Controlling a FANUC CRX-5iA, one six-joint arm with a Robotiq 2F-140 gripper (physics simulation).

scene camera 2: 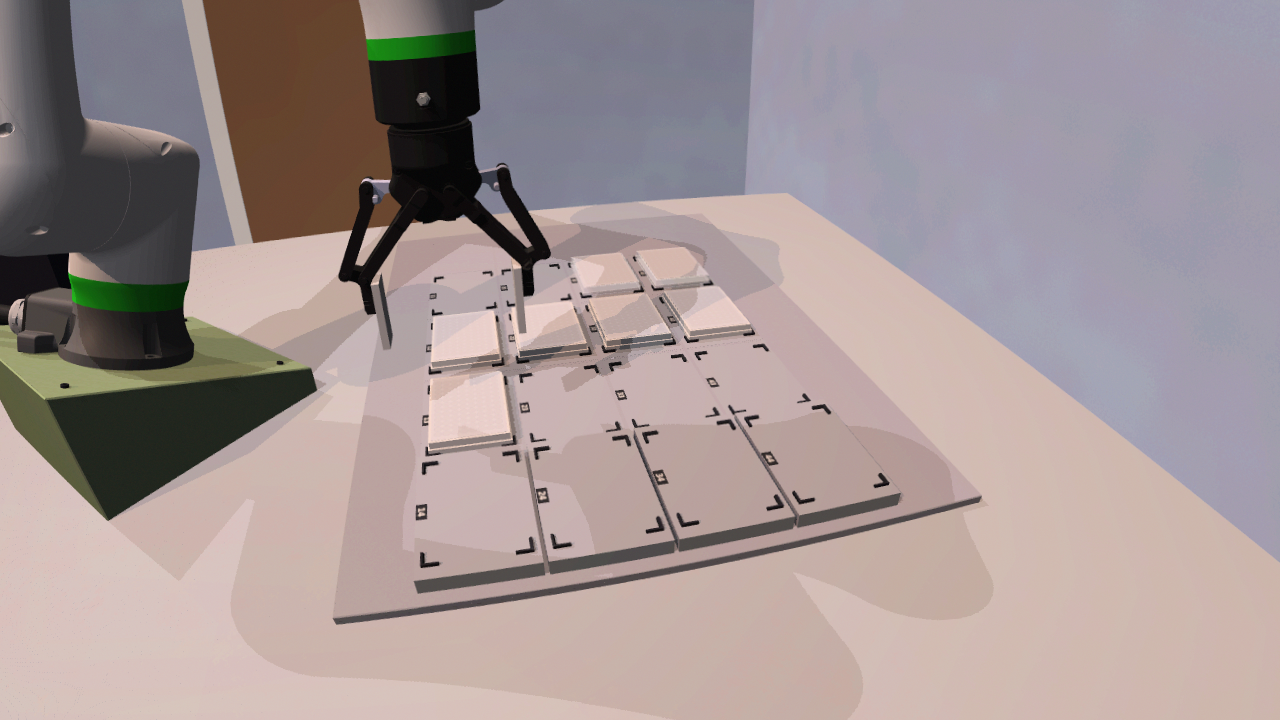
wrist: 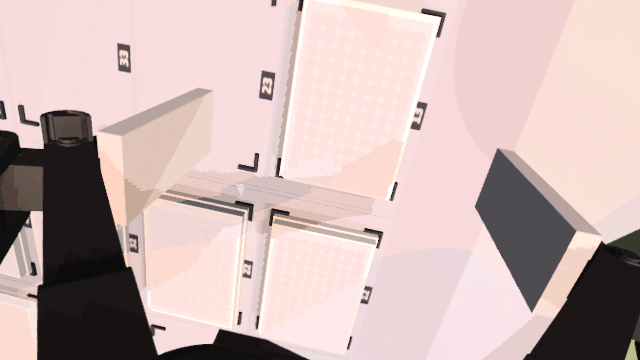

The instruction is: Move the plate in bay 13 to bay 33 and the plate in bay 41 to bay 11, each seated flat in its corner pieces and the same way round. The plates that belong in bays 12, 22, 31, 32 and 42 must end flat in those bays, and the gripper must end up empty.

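Places are measured from the arm's base along level axes (x back, y right, z up), in metres.
Pixels of known places: gripper, fingertip midpoint: (scene camera 2: 454, 334) (wrist: 347, 149); arm's base, link origin: (scene camera 2: 127, 353).
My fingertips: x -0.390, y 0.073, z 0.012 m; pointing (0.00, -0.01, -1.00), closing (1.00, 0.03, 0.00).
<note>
Ahead of a thing's pixels: the offset from my fingertips to its top centre. "spot": to the spot under its first point. Level surfaces: height alone.
My gripper (scene camera 2: 453, 320) (wrist: 347, 149) is open and empty, pointing down above the left columns. In the wrist view its pads stand wide apart, one towards each side of the plate in bay 13 {spot: dx -0.002, dy +0.001, dz -0.084 m} (scene camera 2: 467, 404) (wrist: 355, 100), not touching it. That plate lies flat. The plate in bay 41 {spot: dx -0.315, dy -0.323, dz -0.084 m} (scene camera 2: 673, 265) lies at the back right. Bay 33 {spot: dx -0.225, dy +0.007, dz -0.098 m} (scene camera 2: 671, 394) (wrist: 65, 60) and bay 11 {spot: dx +0.003, dy -0.332, dz -0.098 m} (scene camera 2: 465, 291) hold no plate. Plates lie in bay 12 {spot: dx +0.000, dy -0.152, dz -0.084 m} (scene camera 2: 465, 338) (wrist: 315, 285), bay 22 {spot: dx -0.109, dy -0.140, dz -0.084 m} (scene camera 2: 552, 333) (wrist: 195, 260), bay 31 {spot: dx -0.208, dy -0.318, dz -0.084 m} (scene camera 2: 605, 272), bay 32 {spot: dx -0.212, dy -0.147, dz -0.084 m} (scene camera 2: 631, 322) and bay 42 {spot: dx -0.321, dy -0.159, dz -0.084 m} (scene camera 2: 709, 310).
The front row has raised blocks {spot: dx -0.111, dy +0.179, dz -0.084 m} (scene camera 2: 595, 501) with corner pieces. The bays stand on a base board {dz -0.098 m} (scene camera 2: 375, 573). The green robot base (scene camera 2: 214, 447) is at the left, and a wall (scene camera 2: 1029, 223) stands at the right.
</note>
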